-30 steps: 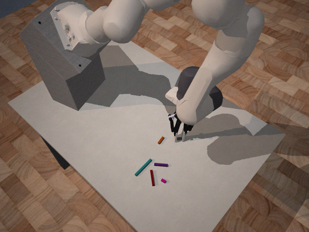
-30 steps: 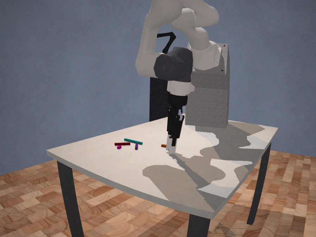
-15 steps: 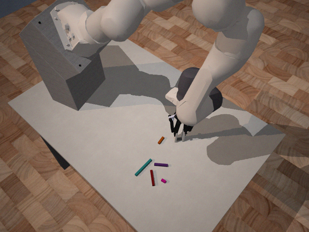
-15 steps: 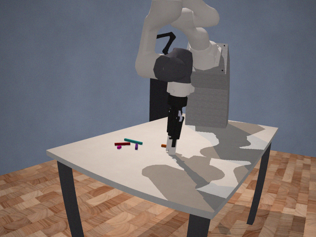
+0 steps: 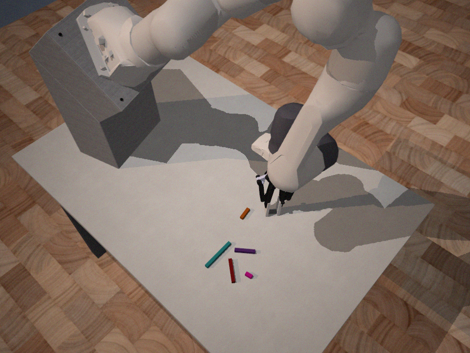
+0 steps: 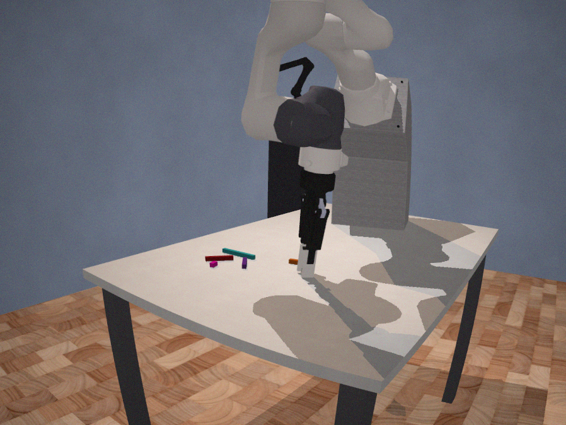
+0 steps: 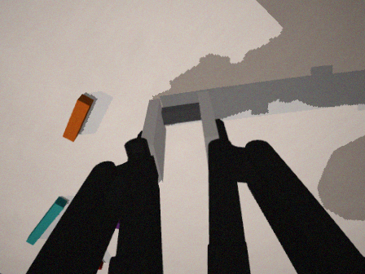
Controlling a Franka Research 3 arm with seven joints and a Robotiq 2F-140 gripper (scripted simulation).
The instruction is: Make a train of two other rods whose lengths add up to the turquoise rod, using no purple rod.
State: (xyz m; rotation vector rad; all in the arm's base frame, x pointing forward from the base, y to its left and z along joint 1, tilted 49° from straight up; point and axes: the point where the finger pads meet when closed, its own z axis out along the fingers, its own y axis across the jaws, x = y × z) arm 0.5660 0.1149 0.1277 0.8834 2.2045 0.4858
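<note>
Now: hand 30 mm above the grey rod. The rest, counted from my hand: turquoise rod: 220 mm to the right, 30 mm below; purple rod: 150 mm to the right, 40 mm ahead, 30 mm below; orange rod: 70 mm to the right, 50 mm behind, 30 mm below.
</note>
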